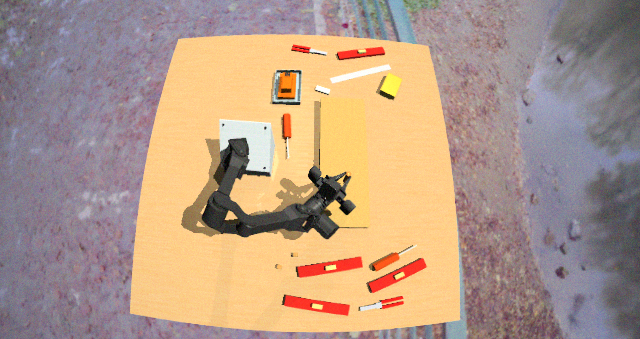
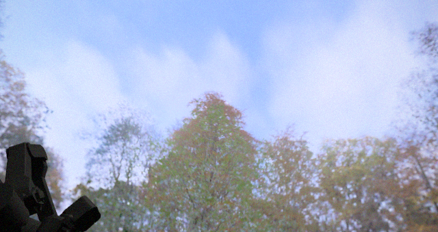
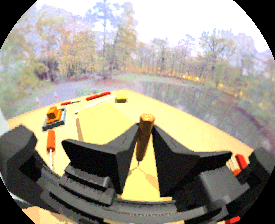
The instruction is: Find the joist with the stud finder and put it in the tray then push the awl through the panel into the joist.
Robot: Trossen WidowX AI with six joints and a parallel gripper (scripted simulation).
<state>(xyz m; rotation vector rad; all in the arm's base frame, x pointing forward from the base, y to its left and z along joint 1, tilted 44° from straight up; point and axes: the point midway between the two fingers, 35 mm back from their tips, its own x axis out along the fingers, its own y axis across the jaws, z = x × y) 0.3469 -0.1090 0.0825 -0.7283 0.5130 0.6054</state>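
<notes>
The awl is 60 mm below my gripper tip. From my gripper tip the other things lie so: orange stud finder: 450 mm to the left, 210 mm behind, 100 mm below; white cylinder: 420 mm to the left, 150 mm below, 60 mm behind; grey tray: 430 mm to the left, 210 mm behind, 140 mm below.
</notes>
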